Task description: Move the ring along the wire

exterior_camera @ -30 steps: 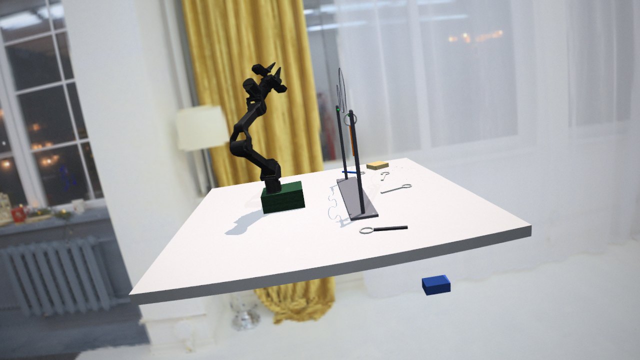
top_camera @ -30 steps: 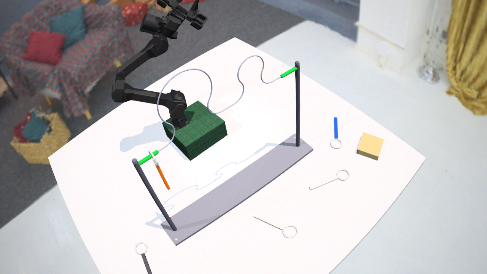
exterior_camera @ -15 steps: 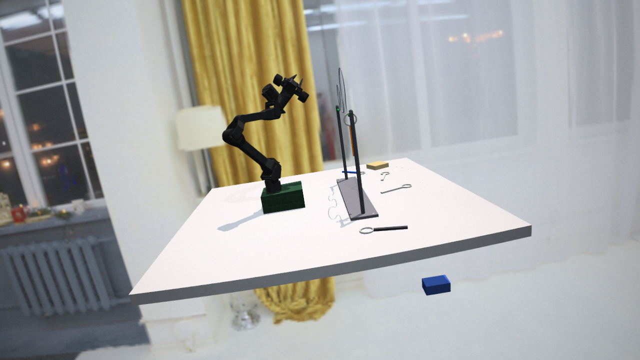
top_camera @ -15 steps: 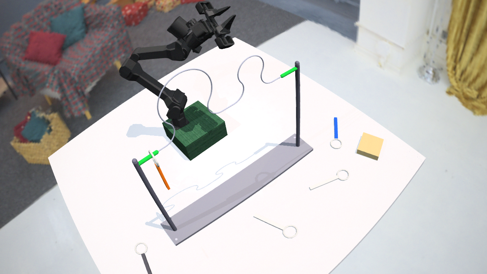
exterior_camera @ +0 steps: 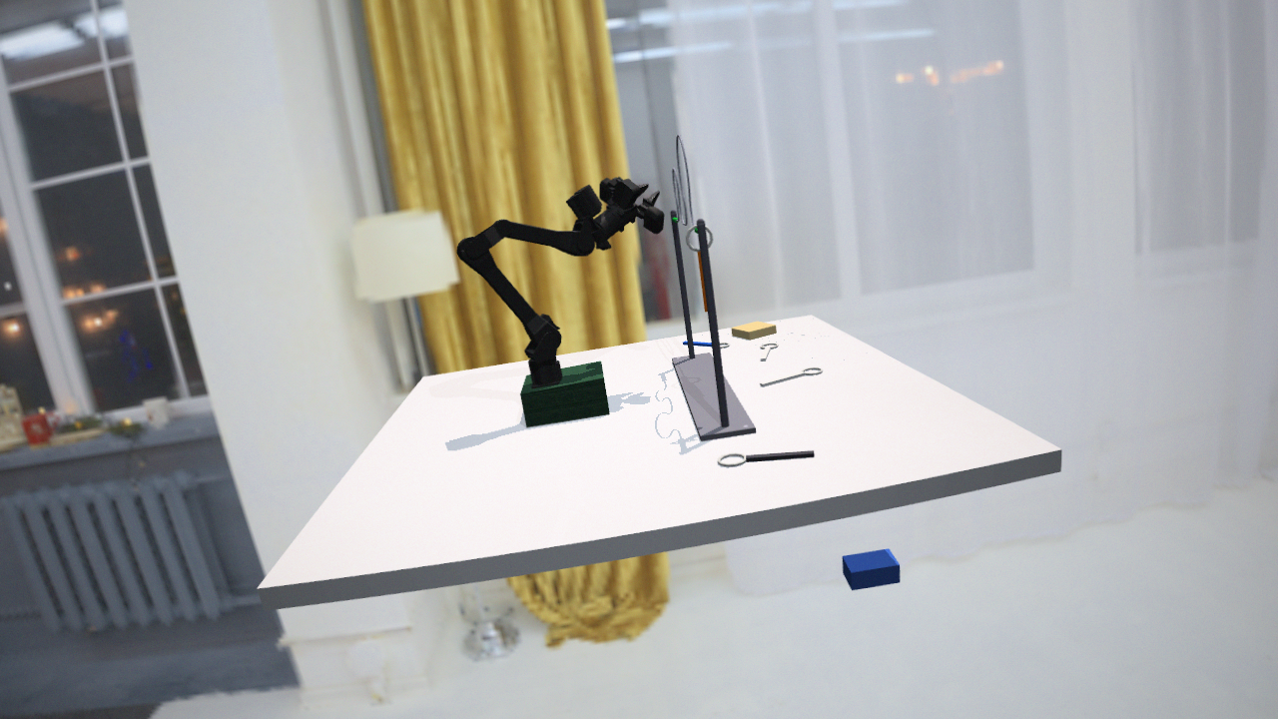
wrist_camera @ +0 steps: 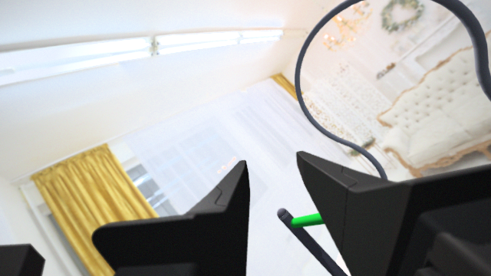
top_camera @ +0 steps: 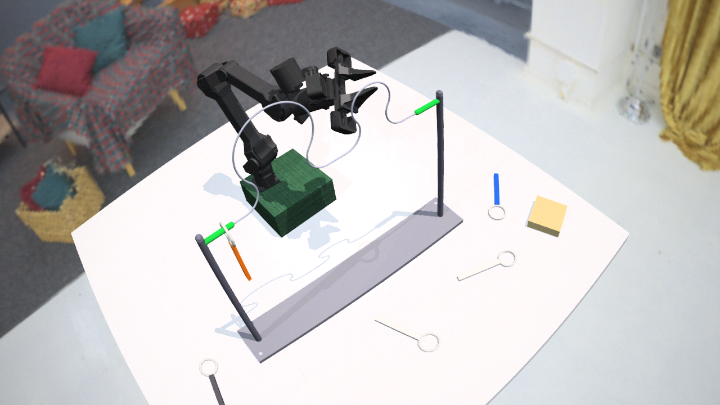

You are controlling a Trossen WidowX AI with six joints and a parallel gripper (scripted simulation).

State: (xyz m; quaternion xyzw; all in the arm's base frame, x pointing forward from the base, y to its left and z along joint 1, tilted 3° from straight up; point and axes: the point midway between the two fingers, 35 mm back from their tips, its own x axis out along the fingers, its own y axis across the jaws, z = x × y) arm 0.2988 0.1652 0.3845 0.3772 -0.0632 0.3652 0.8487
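The ring with orange handle is 70 mm ahead of my gripper tip, 400 mm to the right of it and 150 mm below it. Round my gripper tip: tan block: 250 mm ahead, 360 mm to the left, 470 mm below; ring with blue handle: 110 mm ahead, 290 mm to the left, 480 mm below.
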